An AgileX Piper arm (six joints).
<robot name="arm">
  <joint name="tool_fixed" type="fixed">
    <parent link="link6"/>
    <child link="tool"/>
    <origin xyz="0 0 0" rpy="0 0 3.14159"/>
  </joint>
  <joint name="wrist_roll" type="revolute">
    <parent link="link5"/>
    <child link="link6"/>
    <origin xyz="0 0.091 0" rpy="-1.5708 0 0"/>
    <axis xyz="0 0 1"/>
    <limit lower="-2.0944" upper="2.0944"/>
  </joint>
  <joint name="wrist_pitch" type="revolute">
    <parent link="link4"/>
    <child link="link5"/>
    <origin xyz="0 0 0" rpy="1.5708 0 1.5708"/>
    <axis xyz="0 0 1"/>
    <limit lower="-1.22" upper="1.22"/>
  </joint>
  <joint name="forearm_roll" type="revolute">
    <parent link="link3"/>
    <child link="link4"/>
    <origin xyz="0.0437 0.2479 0" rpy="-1.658 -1.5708 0"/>
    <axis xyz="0 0 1"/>
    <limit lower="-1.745" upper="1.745"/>
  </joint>
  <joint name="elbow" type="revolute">
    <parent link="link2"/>
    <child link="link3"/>
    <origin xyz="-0.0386 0.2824 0" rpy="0 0 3.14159"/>
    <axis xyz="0 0 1"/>
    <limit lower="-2.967" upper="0"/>
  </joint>
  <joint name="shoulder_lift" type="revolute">
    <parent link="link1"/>
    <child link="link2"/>
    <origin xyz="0 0 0" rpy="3.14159 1.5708 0"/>
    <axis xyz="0 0 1"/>
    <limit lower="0" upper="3.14"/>
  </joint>
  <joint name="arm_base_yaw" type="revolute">
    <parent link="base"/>
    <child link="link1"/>
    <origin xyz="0 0 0.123" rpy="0 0 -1.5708"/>
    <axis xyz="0 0 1"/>
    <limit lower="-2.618" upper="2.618"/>
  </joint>
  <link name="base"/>
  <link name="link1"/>
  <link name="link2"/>
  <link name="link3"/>
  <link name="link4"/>
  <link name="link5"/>
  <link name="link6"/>
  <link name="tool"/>
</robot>
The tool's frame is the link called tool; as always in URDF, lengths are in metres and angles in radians.
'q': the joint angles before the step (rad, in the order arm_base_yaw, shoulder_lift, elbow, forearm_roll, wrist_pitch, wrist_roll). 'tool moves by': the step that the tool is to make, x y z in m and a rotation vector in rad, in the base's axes. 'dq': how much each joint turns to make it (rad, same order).
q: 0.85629, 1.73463, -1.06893, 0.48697, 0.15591, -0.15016
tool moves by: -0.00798, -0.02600, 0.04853, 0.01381, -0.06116, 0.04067
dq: -0.04194, -0.15445, -0.00001, -0.05459, 0.11680, -0.01722
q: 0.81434, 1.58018, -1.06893, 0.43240, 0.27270, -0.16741
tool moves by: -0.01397, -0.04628, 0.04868, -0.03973, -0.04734, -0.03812
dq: -0.06547, -0.19217, 0.00292, -0.20948, 0.17617, 0.15128
